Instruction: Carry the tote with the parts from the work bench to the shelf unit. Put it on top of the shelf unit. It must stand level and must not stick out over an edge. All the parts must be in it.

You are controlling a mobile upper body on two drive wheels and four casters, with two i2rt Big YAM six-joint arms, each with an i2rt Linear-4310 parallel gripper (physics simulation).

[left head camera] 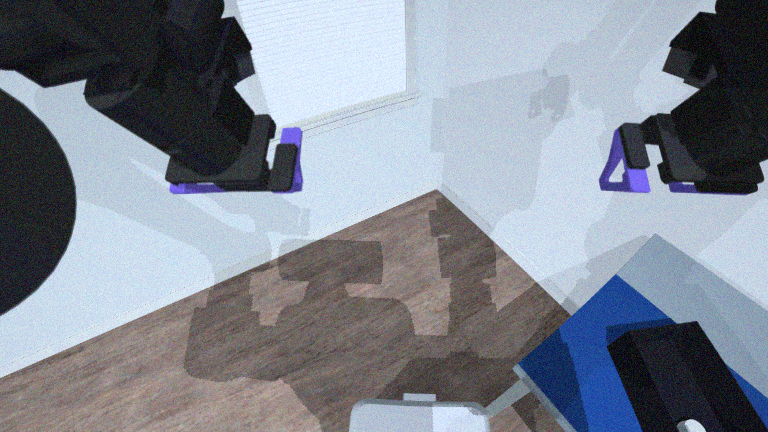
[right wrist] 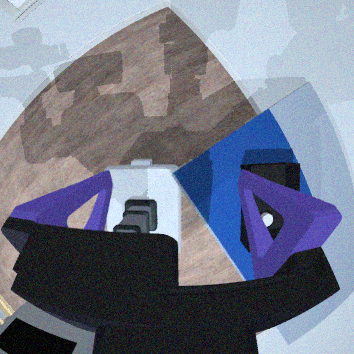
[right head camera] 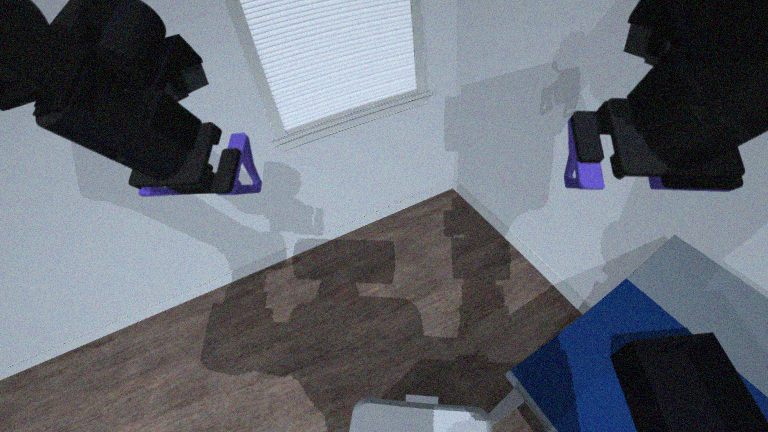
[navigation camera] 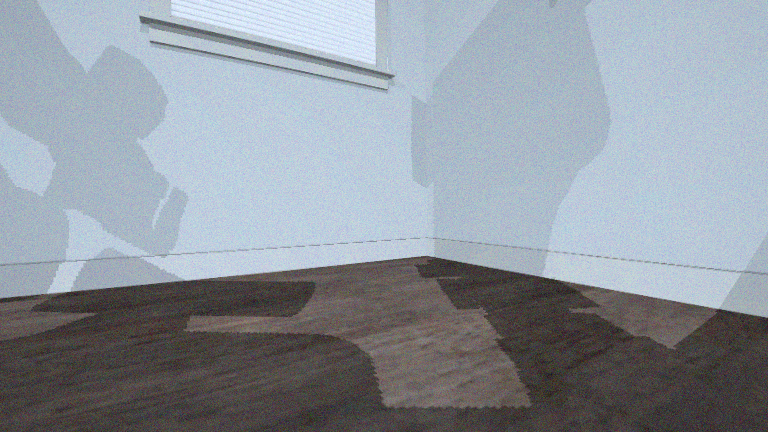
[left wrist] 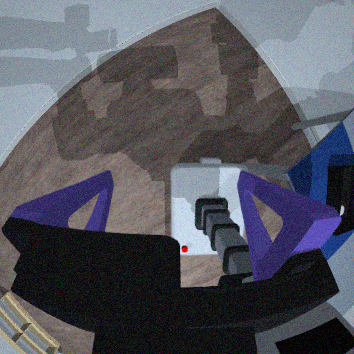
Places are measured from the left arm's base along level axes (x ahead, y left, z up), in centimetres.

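Pixels of known places: left gripper, fingertip midpoint: point(left head camera: 264, 186) point(right head camera: 229, 188) point(left wrist: 175, 177); right gripper, fingertip midpoint: point(left head camera: 636, 186) point(right wrist: 174, 176) point(right head camera: 608, 182).
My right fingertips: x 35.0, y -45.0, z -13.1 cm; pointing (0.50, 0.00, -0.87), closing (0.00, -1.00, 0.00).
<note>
Ahead of a thing's pixels: the offset from my right fingertips to its top centre. Level surfaces: height alone.
The black tote @(dx -15.0, dy -34.6, dz -41.4 cm) point(left head camera: 663, 360) point(right head camera: 679, 370) point(left wrist: 341, 182) point(right wrist: 272, 174) stands on the blue mat @(dz -51.4 cm) point(left head camera: 596, 333) point(right head camera: 601, 343) point(right wrist: 225, 195) on the grey work bench @(dz -51.6 cm) point(left head camera: 663, 274) point(right head camera: 684, 268) point(right wrist: 312, 130) at the lower right of the head views. A white part @(dx -21.7, dy -35.4, dz -48.7 cm) point(left head camera: 691, 425) point(left wrist: 342, 210) point(right wrist: 268, 219) shows in it; the rest of its inside is cut off or hidden. My left gripper point(left head camera: 236, 188) point(right head camera: 198, 190) point(left wrist: 175, 177) is open and empty, well left of the tote. My right gripper point(left head camera: 663, 188) point(right head camera: 631, 185) point(right wrist: 174, 176) is open and empty, nearer the tote, not touching it. No shelf unit is recognisable.
My white base point(left head camera: 418, 416) point(right head camera: 421, 416) point(left wrist: 187, 215) point(right wrist: 165, 200) is at the bottom centre of the head views. Two walls meet at a corner ahead, with a window point(left head camera: 332, 53) point(right head camera: 338, 59) point(navigation camera: 279, 26). A pale wooden slatted thing point(left wrist: 32, 319) shows at lower left in the left wrist view.
</note>
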